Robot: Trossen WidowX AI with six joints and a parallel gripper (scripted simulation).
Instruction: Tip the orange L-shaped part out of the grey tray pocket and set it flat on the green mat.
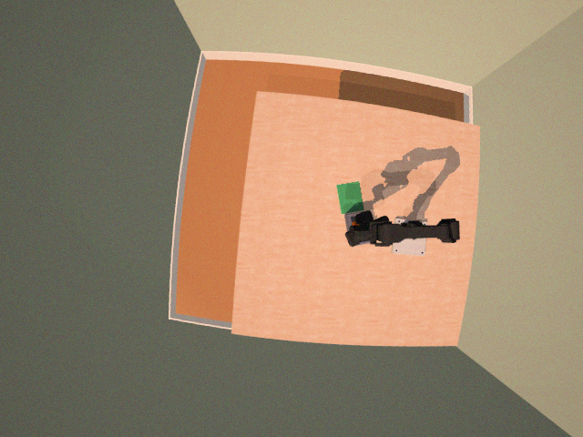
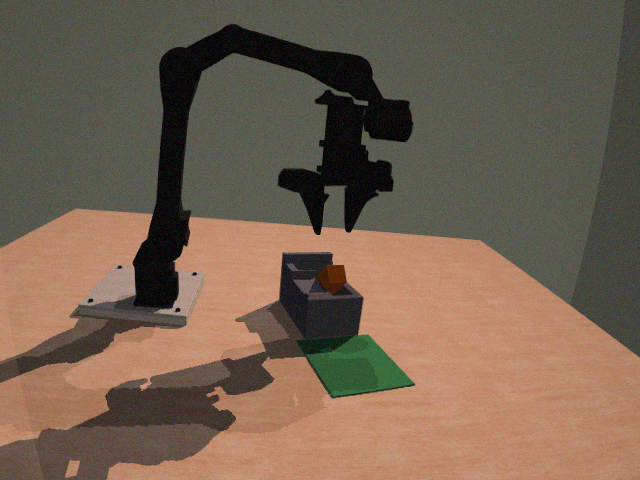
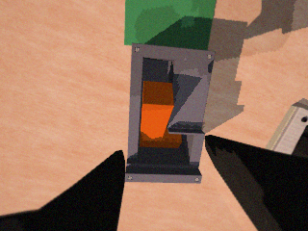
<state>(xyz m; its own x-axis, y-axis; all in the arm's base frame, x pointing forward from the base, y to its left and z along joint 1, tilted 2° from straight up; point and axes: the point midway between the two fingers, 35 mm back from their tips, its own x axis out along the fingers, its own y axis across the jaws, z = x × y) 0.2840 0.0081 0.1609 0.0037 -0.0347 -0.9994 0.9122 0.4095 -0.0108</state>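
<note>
My gripper tip is 20 mm past the orange L-shaped part, 20 mm to the right of it and 100 mm above it. The rest, counted from my gripper tip: green mat 20 mm ahead, 160 mm to the right, 160 mm below.
</note>
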